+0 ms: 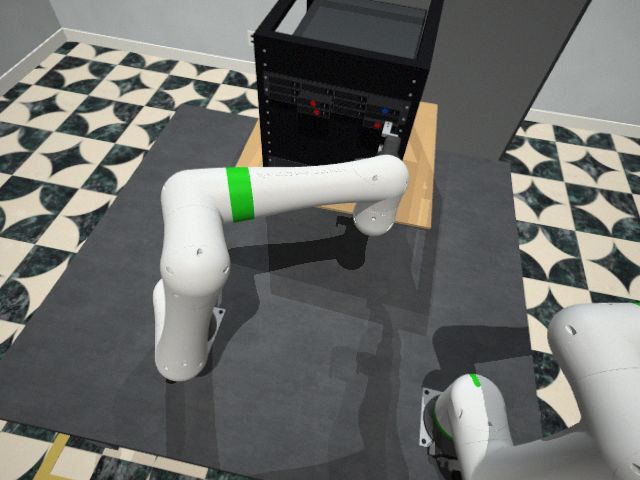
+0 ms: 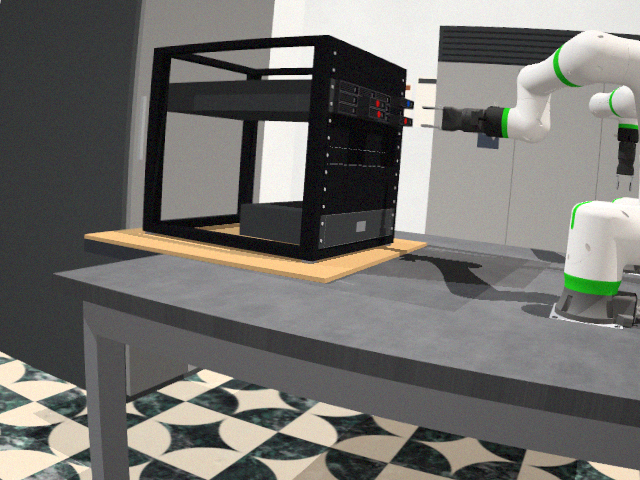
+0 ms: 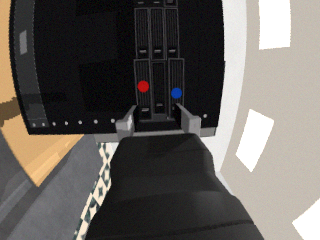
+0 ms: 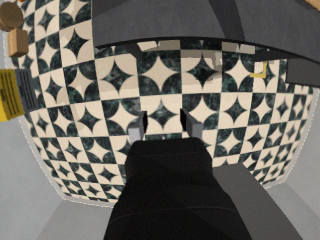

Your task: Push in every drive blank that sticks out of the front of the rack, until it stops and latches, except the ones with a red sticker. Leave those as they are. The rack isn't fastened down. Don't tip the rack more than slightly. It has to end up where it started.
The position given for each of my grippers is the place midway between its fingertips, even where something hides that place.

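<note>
There is a black rack [image 2: 341, 213] here, and I can find the rack [image 1: 376, 54] in another image too, and the rack [image 3: 74, 74] in yet another, though in image 4 the rack is out of frame. I also see a red-stickered blank [image 3: 142, 67] and a blue-stickered blank [image 3: 174, 67]; in image 4 the blue-stickered blank is out of frame. A wooden board [image 2: 325, 270] belongs to the scene as well, and I see that board [image 1: 415, 208] again elsewhere. As for my own grippers, there is my left gripper [image 2: 422, 116], with a further view of that left gripper [image 3: 156, 111], and there is my right gripper [image 4: 163, 116].
</note>
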